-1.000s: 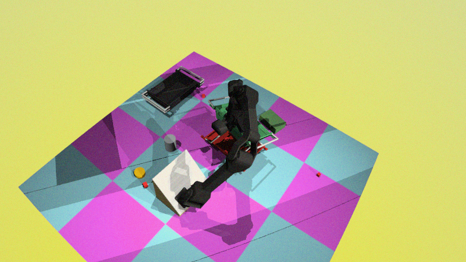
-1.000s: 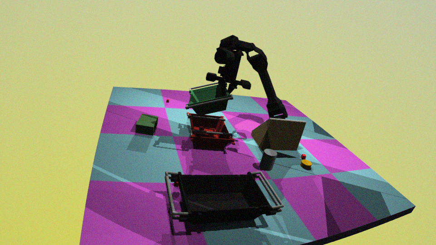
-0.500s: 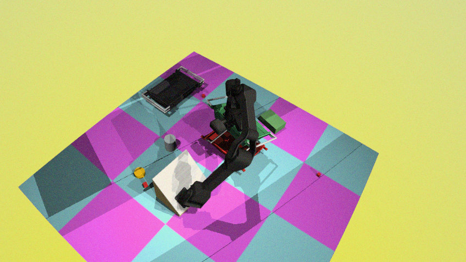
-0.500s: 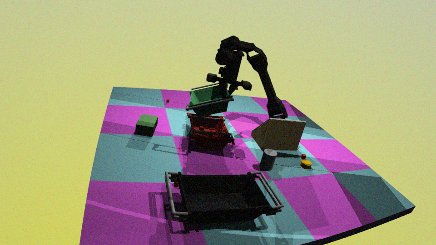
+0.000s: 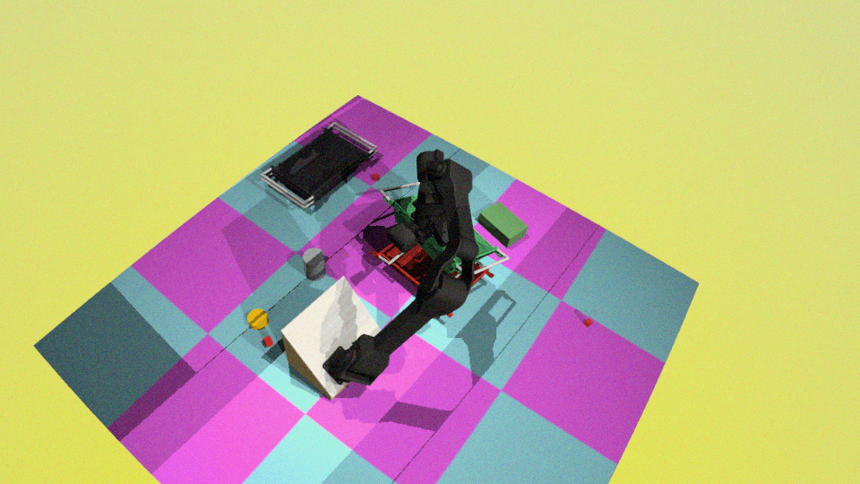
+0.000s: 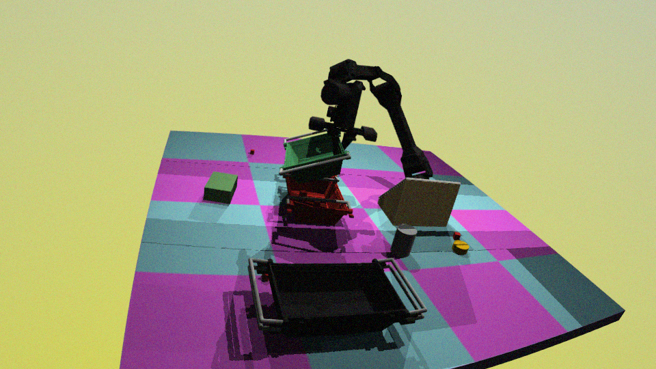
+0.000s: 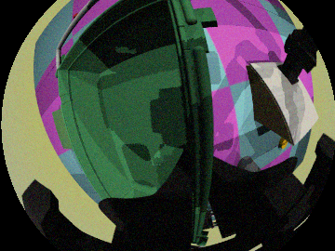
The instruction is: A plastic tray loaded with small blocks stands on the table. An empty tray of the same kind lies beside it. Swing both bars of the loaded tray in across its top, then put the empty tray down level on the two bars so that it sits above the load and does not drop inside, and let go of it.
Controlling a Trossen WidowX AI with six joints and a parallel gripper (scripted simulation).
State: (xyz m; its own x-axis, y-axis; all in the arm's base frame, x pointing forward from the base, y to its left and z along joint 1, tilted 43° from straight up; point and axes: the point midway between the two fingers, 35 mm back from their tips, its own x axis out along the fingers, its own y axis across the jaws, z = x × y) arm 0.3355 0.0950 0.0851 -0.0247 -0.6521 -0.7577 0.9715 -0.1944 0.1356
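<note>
Now: gripper tip 70 mm short of the green tray, 20 mm to the left of it and 10 mm below it. Round my gripper tip: green block: 310 mm ahead, 150 mm below, 80 mm to the right; grey cylinder: 230 mm to the left, 140 mm behind, 130 mm below; yellow disc: 340 mm behind, 240 mm to the left, 160 mm below.
</note>
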